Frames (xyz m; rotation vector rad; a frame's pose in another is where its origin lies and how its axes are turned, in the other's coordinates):
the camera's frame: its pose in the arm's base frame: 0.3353 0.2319 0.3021 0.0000 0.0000 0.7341
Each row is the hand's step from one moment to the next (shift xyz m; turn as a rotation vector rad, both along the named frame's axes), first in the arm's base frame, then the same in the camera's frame.
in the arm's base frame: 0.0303 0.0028 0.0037 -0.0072 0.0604 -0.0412
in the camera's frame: 0.0244 -0.0182 0.0037 0.0351 0.0497 -0.0412
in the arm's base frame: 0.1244 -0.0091 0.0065 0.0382 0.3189 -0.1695
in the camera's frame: 0.0863 -0.0901 0.0065 0.2420 0.2112 -0.1695
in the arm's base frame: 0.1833 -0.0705 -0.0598 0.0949 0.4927 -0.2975
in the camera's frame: 0.0889 -0.1751 -0.0598 0.4005 0.3022 -0.2975
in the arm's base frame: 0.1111 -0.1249 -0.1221 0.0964 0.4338 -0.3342
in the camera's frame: -0.0012 -0.1672 -0.1221 0.3622 0.2575 -0.3342
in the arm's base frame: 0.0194 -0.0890 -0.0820 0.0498 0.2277 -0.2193
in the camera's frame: -0.0452 -0.0791 -0.0820 0.1895 0.1357 -0.2193
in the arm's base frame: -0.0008 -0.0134 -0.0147 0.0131 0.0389 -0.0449
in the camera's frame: -0.0096 -0.0094 -0.0147 0.0358 0.0201 -0.0449
